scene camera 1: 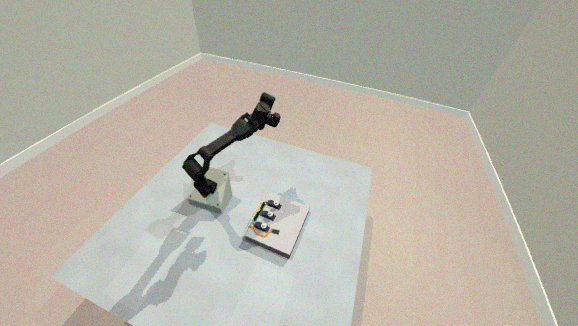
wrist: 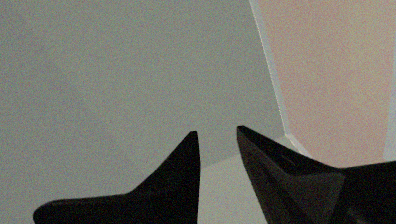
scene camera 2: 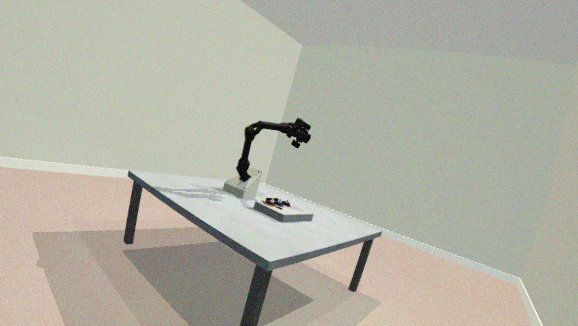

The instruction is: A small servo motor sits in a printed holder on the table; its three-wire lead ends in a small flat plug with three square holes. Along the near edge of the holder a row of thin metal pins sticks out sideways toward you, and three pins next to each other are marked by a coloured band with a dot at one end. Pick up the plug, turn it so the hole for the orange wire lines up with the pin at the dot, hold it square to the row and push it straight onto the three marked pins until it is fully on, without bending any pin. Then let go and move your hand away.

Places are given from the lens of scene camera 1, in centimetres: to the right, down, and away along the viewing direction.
holder plate [scene camera 1: 289,220]: 0, 30, 119
